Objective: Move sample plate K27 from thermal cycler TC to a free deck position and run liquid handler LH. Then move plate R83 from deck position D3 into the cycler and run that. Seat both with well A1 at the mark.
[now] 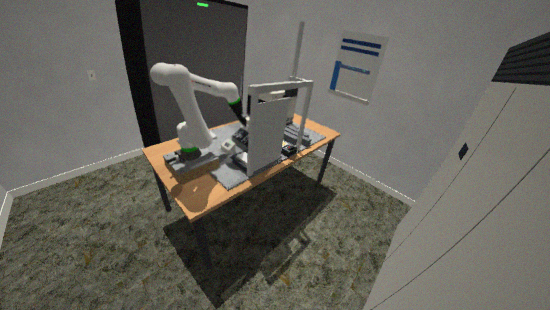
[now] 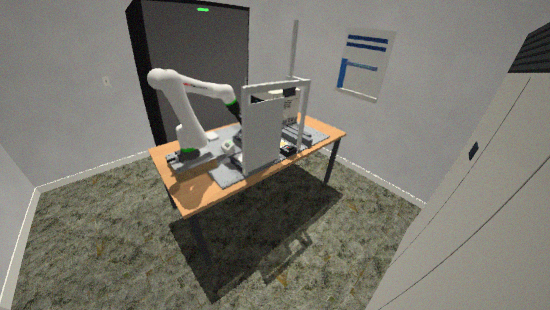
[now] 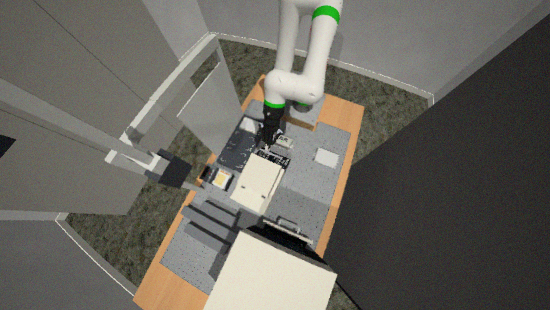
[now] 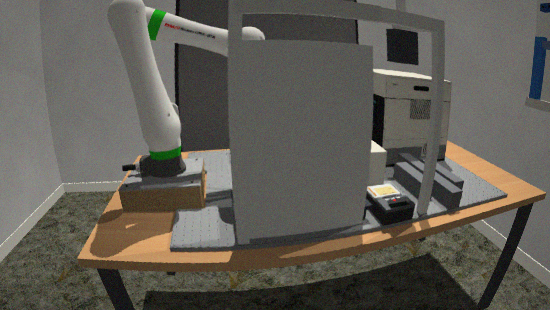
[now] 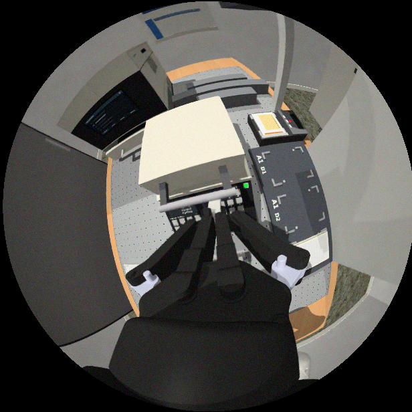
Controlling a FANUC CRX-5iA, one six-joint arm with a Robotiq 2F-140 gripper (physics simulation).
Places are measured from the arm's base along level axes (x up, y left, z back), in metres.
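Pixels of known places: gripper, between the fingertips: [image 1: 246,128] [image 3: 266,152]; arm's base, origin of its link: [image 1: 191,154] [image 2: 190,154] [image 3: 302,104] [image 4: 167,170].
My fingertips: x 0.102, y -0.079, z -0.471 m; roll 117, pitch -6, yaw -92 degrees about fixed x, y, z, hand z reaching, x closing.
Observation:
Ahead of a thing's pixels: the offset from my fingertips to its middle. "*": to the spot under its first point. Level surfaces: height alone.
My gripper [image 3: 266,149] [image 5: 216,203] is shut and empty. Its fingertips are at the front handle bar and keypad of the cream thermal cycler {* dy +0.032, dx +0.036, dz -0.170 m} [image 3: 259,181] [image 5: 192,140]. The cycler's lid looks down, a green light shows on its panel, and its inside is hidden. Plate K27 cannot be made out. The dark deck {dx -0.116 m} [image 3: 239,150] [image 5: 290,172] has D1 and D2 with no plates on them. A white plate {dy -0.204, dx -0.108, dz +0.184 m} [image 3: 249,125] [image 5: 314,250] lies at the deck's near end, beyond D2; its label is unreadable. A large cream instrument {dy +0.236, dx +0.031, dz -0.595 m} [image 3: 280,275] [image 4: 415,110] [image 5: 107,112] has a screen.
A black device {dy -0.265, dx -0.142, dz -0.215 m} [image 4: 392,207] [image 5: 295,127] bears a yellow-and-white plate {dy -0.223, dx -0.121, dz -0.218 m} [image 3: 221,178] [image 4: 384,190] [image 5: 270,123]. Grey rails [image 3: 212,215] [image 4: 430,180] stand beyond it. An upright panel [image 4: 300,140] borders the deck side. A small cream box {dy +0.041, dx -0.129, dz +0.155 m} [image 3: 284,141] is beside the gripper; a white flat item {dy +0.346, dx -0.156, dz +0.150 m} [image 3: 326,157] lies farther right.

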